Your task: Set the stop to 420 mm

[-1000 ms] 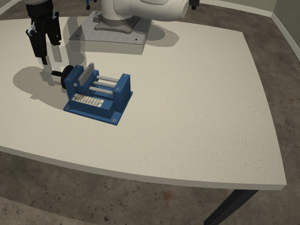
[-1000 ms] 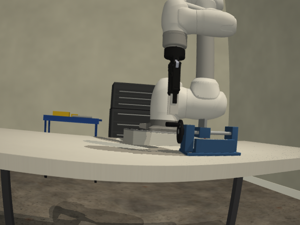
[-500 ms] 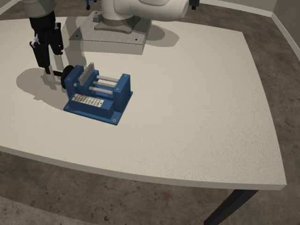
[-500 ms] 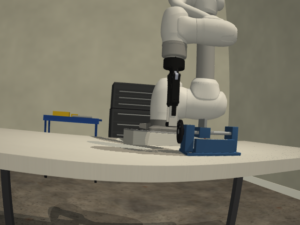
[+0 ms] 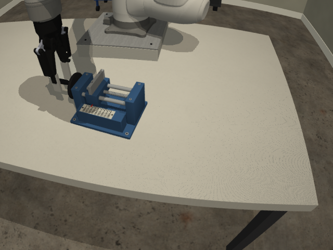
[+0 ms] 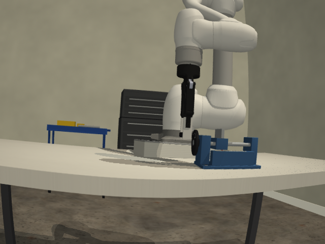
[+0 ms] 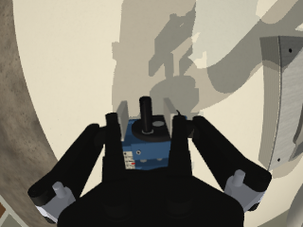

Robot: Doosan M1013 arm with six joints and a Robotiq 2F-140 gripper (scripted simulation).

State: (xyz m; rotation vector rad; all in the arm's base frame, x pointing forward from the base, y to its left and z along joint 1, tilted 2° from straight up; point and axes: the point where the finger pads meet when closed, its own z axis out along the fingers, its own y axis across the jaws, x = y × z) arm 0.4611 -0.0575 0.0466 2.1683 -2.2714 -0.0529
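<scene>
Right now my hand is 2 cm to the right of the black handwheel and 2 cm above it. The rest, counted from my hand: stop block: 12 cm to the left, 3 cm below.
</scene>
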